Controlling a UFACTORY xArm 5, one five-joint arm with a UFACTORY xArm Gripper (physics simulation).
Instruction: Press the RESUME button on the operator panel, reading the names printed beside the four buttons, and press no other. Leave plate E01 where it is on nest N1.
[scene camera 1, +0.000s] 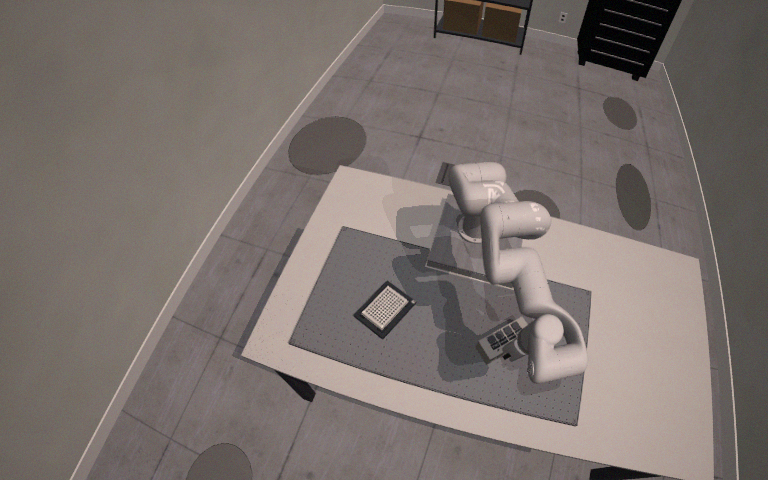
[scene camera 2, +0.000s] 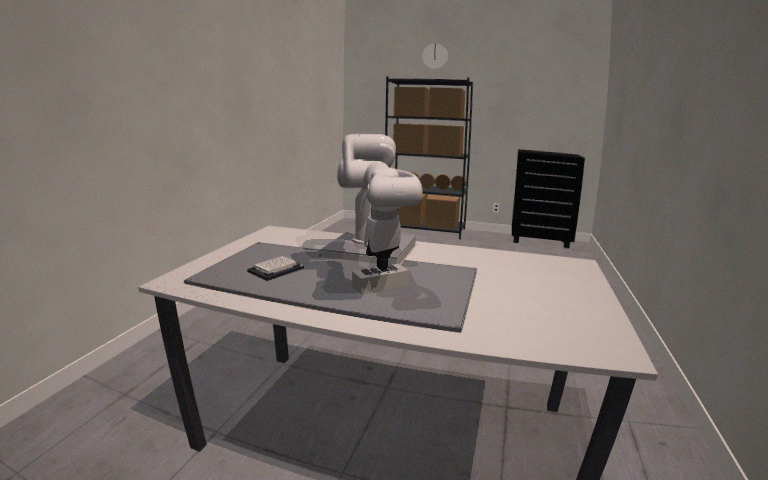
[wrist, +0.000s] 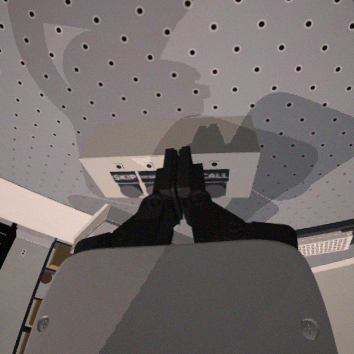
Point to a plate E01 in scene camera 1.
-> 388, 303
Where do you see the gripper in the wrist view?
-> At 181, 163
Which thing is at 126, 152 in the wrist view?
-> An operator panel.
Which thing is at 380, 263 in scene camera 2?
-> The gripper.
